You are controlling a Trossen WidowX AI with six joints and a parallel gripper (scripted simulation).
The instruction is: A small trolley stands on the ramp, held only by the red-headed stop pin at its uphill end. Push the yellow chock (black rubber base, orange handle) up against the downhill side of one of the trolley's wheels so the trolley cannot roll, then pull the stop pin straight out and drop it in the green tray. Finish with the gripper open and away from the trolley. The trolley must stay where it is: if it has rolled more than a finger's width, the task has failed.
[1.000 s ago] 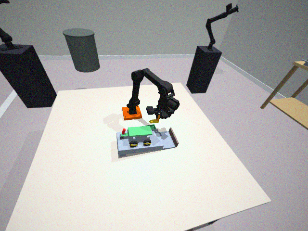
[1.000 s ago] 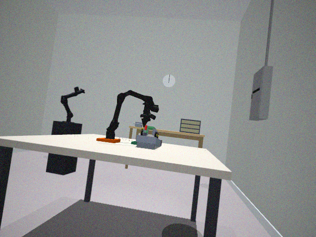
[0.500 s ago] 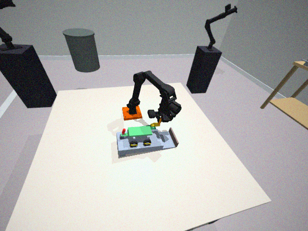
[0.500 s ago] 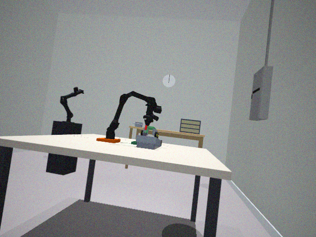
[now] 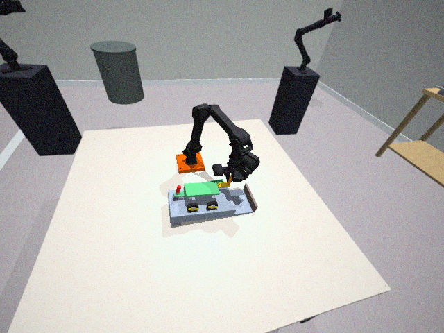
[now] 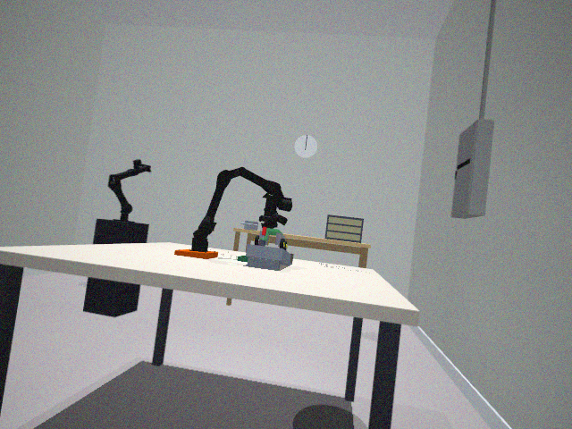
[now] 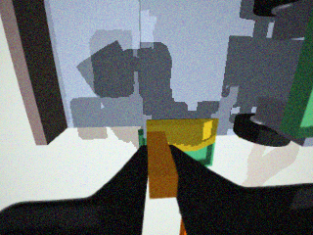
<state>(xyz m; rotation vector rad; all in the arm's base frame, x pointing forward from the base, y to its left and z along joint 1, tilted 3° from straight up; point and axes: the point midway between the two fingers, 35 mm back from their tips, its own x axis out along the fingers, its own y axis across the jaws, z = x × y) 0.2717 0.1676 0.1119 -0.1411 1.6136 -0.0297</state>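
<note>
Right now the stop pin is 50 mm ahead of my gripper tip, 250 mm to the right of it and 20 mm above it. The rest, counted from my gripper tip: green-bodied trolley (70 mm ahead, 150 mm to the right); brown end block (50 mm ahead, 110 mm to the left, 80 mm below); yellow chock (20 mm to the right).
</note>
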